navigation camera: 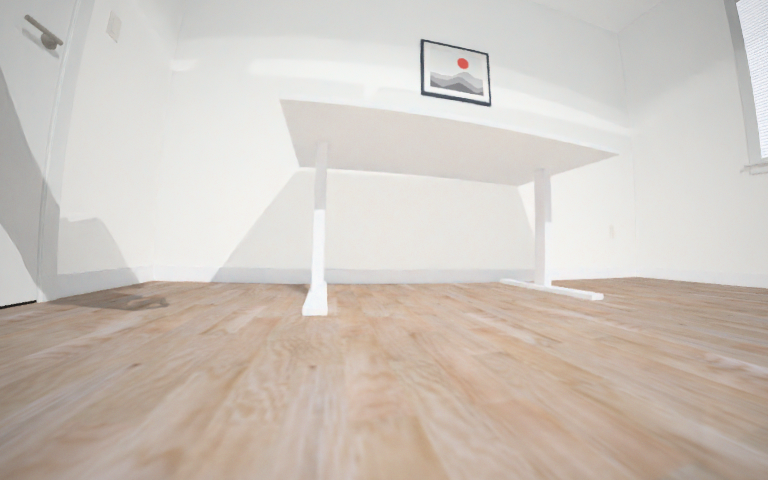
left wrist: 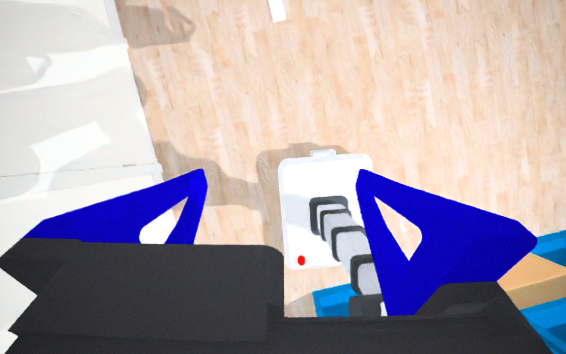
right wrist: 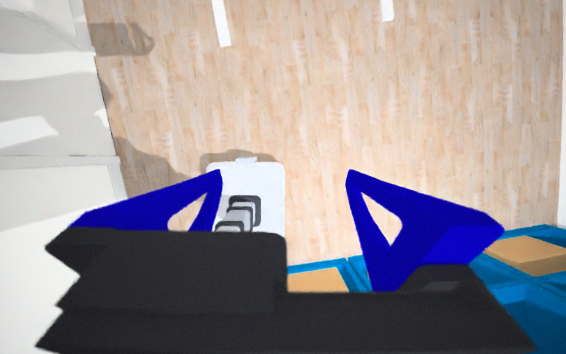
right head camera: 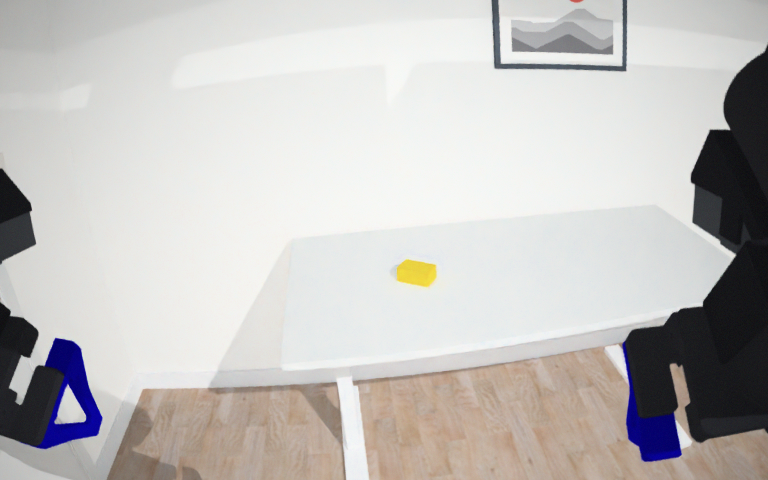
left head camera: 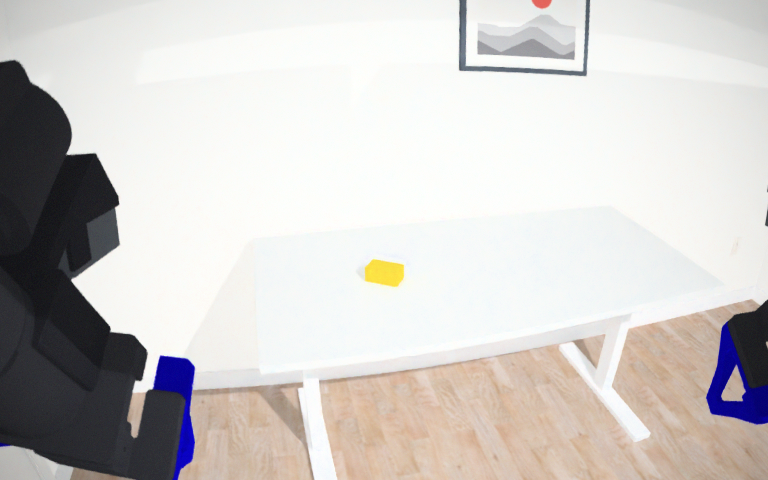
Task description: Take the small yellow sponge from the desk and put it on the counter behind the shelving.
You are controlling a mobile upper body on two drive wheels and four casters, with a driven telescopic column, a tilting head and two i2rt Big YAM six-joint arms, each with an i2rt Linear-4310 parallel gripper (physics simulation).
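Frame: origin at the left arm's base, x left, y up, z ahead, level; millimetres.
Seen in the pictures: left gripper, between the fingertips: [left wrist: 281,177] [right head camera: 51,414] [left head camera: 124,440]; right gripper, between the fingertips: [right wrist: 284,176] [right head camera: 696,419] [left head camera: 758,393].
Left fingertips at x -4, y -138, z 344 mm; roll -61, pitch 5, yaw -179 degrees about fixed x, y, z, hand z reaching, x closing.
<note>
Offsets run from my left fingertips to a thing's top centre. "spot": to the spot under its first point. Level surfaces: height alone.
The small yellow sponge {dz +1214, dx -232, dy -507 mm} [left head camera: 384,272] [right head camera: 416,272] lies on the left half of the white desk {dy -552 mm} [left head camera: 509,271] [right head camera: 538,271]; the desk's underside and legs show in the navigation camera [navigation camera: 430,141]. My left gripper [left wrist: 281,177] is open and empty, with its fingers wide apart. My right gripper [right wrist: 284,176] is open and empty too. Both grippers are well apart from the sponge, one on each side of the desk in the head views. Parts of the blue shelving [left wrist: 550,320] [right wrist: 530,310] show at the lower right of the wrist views. The counter behind the shelving is not recognisable in these views.
A white wall stands behind the desk, with a framed picture [left head camera: 462,39] [right head camera: 497,39] [navigation camera: 421,67] on it. A white door [navigation camera: 22,113] is at the left of the navigation camera. The desk's left leg {spot: dz +1151, dx +14, dy -1034 mm} [navigation camera: 318,243] stands on the wooden floor. Tan boxes [left wrist: 540,280] [right wrist: 530,252] sit in the shelving.
</note>
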